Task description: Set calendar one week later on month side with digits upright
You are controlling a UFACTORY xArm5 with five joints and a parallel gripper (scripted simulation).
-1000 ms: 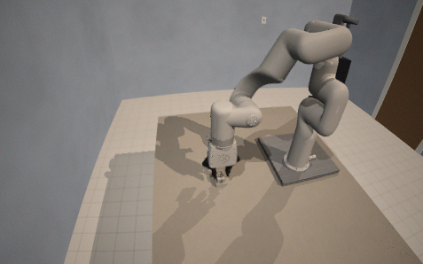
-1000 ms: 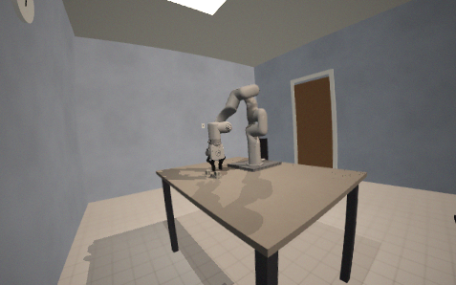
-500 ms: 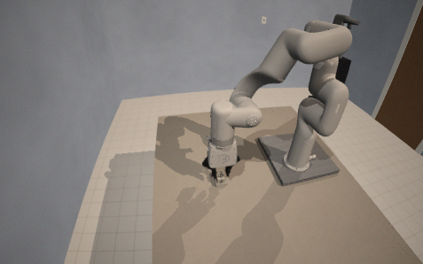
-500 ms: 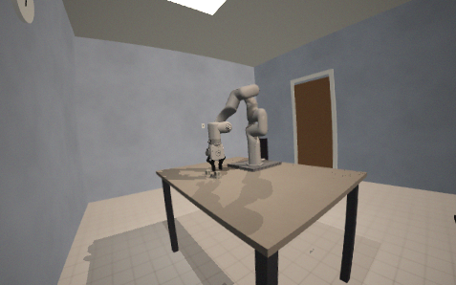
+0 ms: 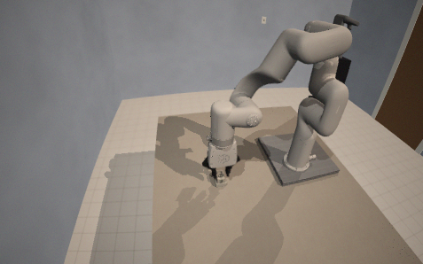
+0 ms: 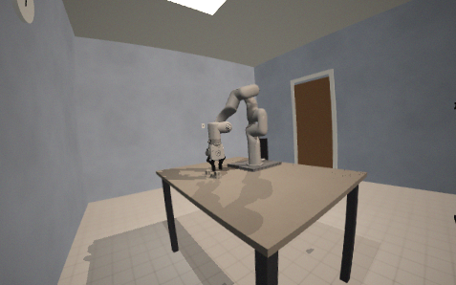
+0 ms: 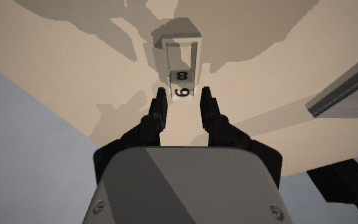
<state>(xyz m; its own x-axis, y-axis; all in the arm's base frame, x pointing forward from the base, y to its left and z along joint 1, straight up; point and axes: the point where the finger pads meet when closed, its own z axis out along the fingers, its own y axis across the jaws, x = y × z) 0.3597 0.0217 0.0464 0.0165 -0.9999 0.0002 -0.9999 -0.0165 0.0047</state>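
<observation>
Now: the calendar tray 6 cm below my hand and 2 cm to the right of it.
</observation>
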